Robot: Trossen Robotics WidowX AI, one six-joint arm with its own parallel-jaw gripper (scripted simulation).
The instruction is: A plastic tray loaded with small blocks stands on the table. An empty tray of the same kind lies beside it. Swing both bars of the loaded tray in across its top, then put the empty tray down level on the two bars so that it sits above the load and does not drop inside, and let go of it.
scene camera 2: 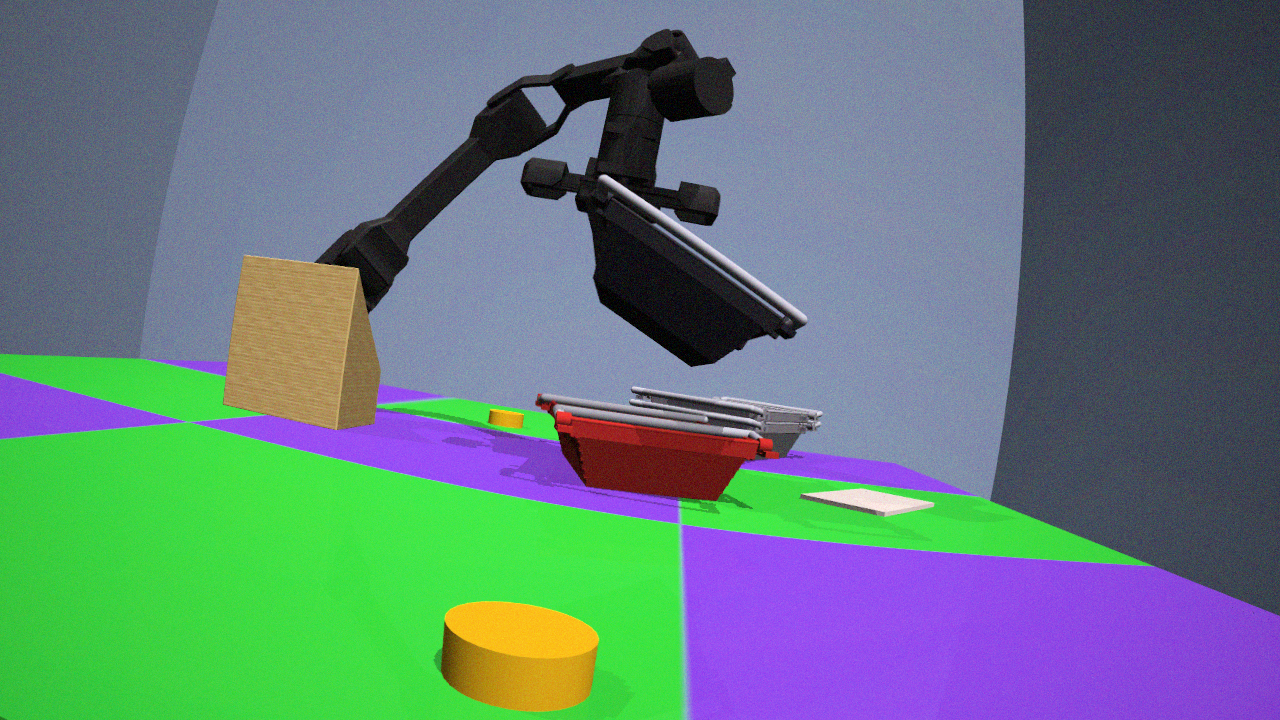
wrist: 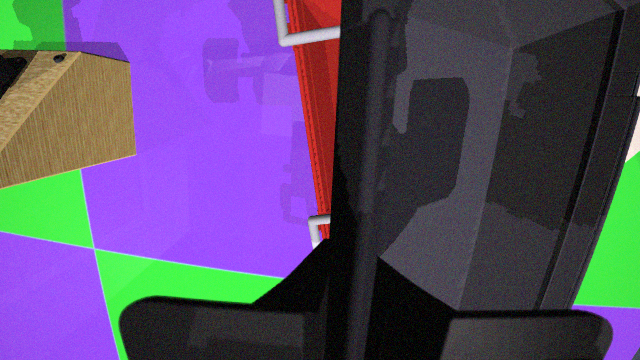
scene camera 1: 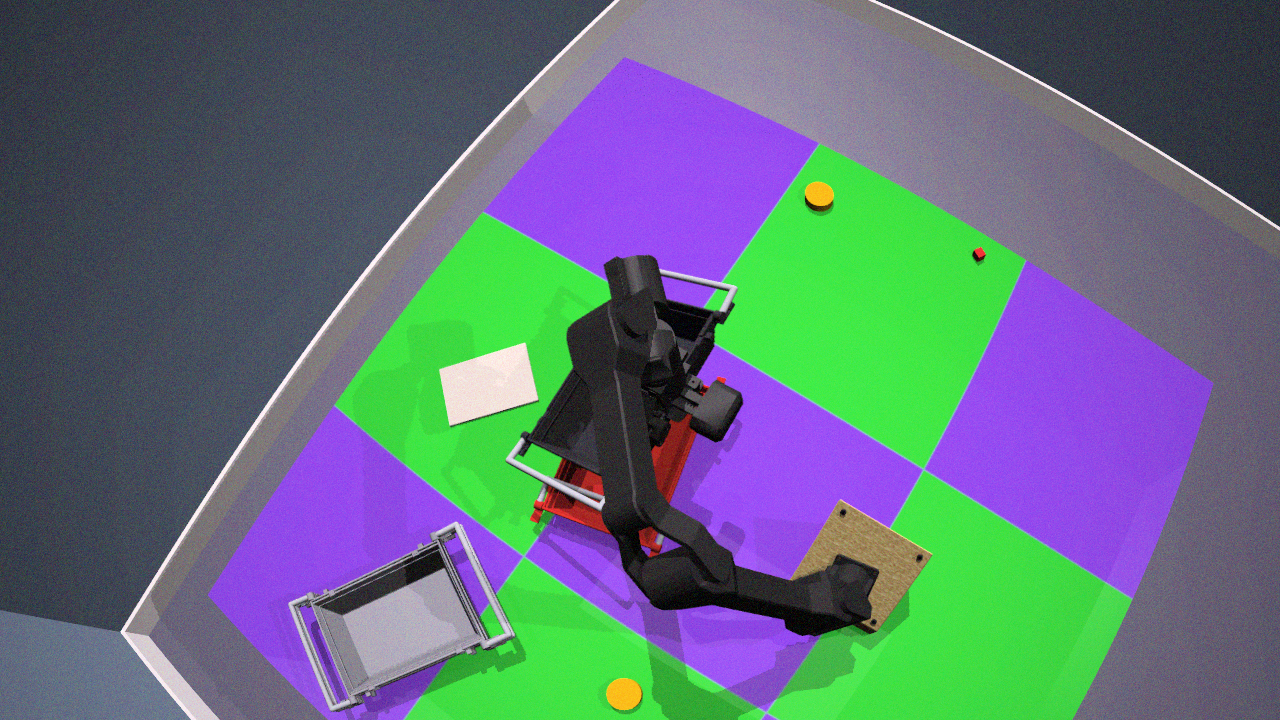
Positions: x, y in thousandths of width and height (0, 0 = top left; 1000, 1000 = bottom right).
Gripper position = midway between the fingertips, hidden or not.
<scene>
In view: the gripper (scene camera 2: 472, 385), a black tray (scene camera 2: 532, 419) and a white slab (scene camera 1: 393, 528).
The black tray also shows in the wrist view (wrist: 748, 432) and in scene camera 1 (scene camera 1: 443, 597). The white slab shows as well in scene camera 2 (scene camera 2: 686, 699). The gripper is seen too in the wrist view (wrist: 530, 690) and in scene camera 1 (scene camera 1: 524, 566).
</scene>
